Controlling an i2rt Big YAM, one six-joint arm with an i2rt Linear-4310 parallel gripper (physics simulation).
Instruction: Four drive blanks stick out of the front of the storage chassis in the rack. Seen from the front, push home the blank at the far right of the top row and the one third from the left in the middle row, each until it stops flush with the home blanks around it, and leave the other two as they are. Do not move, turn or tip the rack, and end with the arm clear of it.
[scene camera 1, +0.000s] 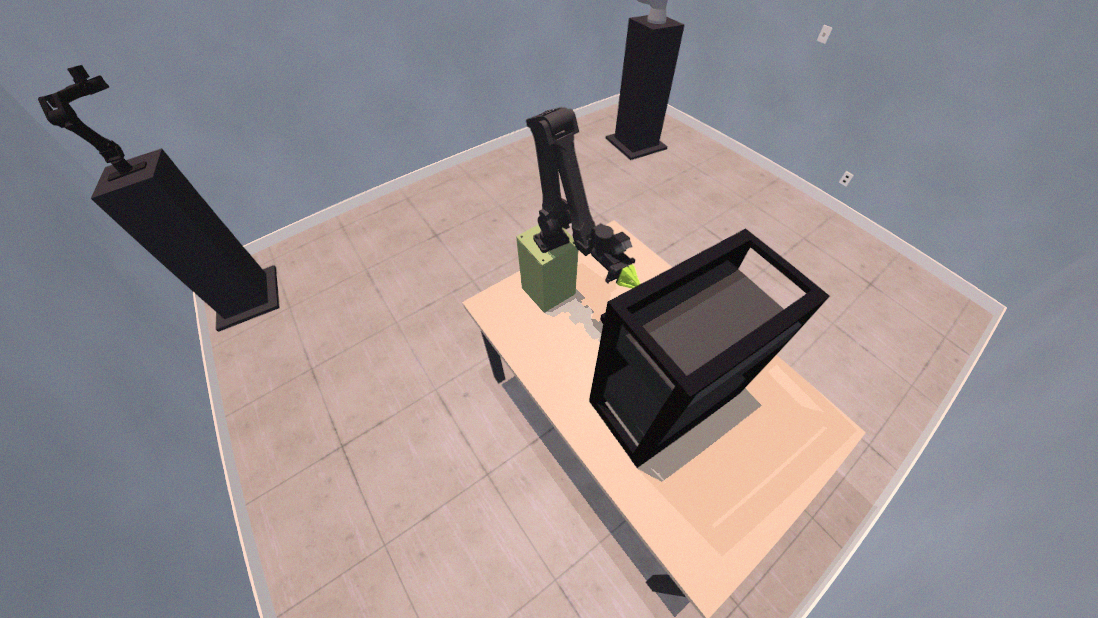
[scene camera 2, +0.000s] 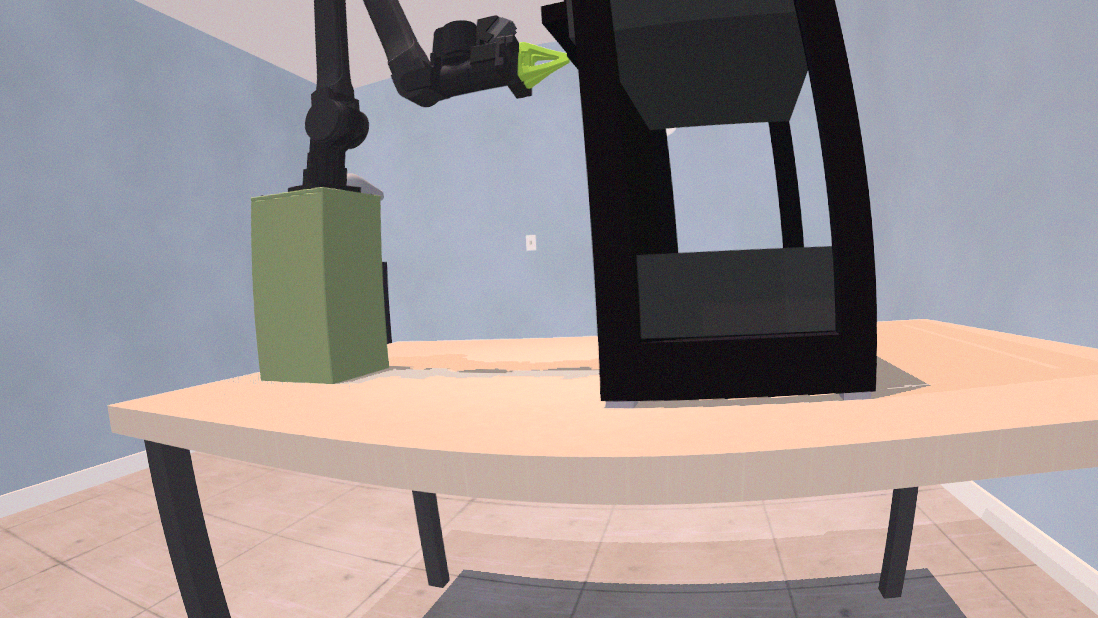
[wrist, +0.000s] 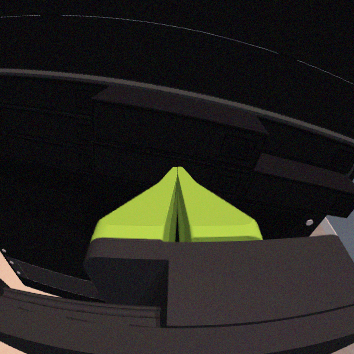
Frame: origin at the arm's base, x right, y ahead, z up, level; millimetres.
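Seen in the pictures: gripper, between the fingertips: (scene camera 2: 569, 58) (wrist: 176, 175); arm's base, origin of its link: (scene camera 1: 551, 240) (scene camera 2: 324, 196).
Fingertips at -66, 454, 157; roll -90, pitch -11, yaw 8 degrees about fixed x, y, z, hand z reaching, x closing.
Offsets run from my fingertips to a thing's top centre, as dx, dy, dz. "spot": to the spot under its first point. Level surfaces: height alone.
The black rack (scene camera 1: 666, 405) (scene camera 2: 623, 307) stands upright on the table. In the wrist view the dark chassis front @[spot: -125, +36, -33] (wrist: 45, 150) fills most of the picture. One blank @[-10, +70, +35] (wrist: 180, 102) sticks out above my fingertips, its top face showing. Another blank @[+100, +81, +7] (wrist: 305, 172) sticks out further right and a little lower. Their exact columns and rows are hard to tell in the dark, and the other blanks are not clear. My gripper (scene camera 1: 636, 284) (scene camera 2: 567, 57) (wrist: 176, 175) is shut and empty, its green tips pointing at the chassis front. Whether the tips touch it is unclear.
My arm stands on a green pedestal (scene camera 1: 547, 280) (scene camera 2: 295, 291) at one end of the wooden table @[dz -474] (scene camera 1: 537, 353) (scene camera 2: 461, 422). A dark part @[spot: +157, +42, -13] (scene camera 2: 554, 16) juts from the rack's front above my fingertips. Two dark pillars (scene camera 1: 184, 237) (scene camera 1: 649, 84) stand on the floor away from the table.
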